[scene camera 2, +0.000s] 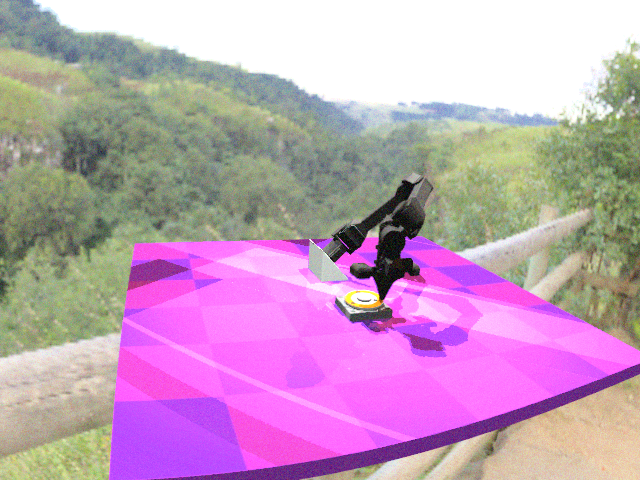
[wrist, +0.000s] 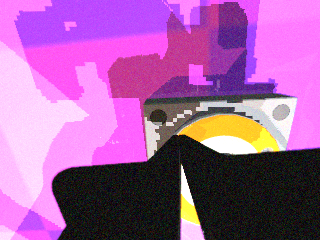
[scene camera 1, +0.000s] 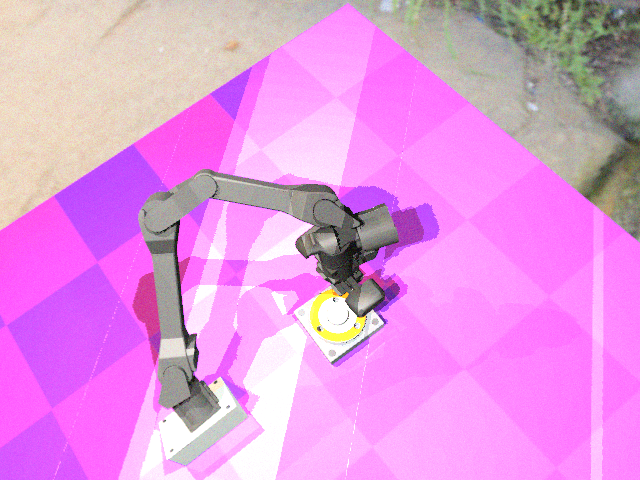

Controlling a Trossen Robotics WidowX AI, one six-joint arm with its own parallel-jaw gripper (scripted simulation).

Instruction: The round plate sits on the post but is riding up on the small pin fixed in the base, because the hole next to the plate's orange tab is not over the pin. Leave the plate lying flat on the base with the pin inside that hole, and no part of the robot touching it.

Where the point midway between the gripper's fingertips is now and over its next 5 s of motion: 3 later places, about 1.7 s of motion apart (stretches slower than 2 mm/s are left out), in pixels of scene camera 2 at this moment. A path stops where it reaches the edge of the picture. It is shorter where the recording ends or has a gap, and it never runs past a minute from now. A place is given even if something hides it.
My gripper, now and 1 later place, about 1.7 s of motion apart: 382,299; 384,282
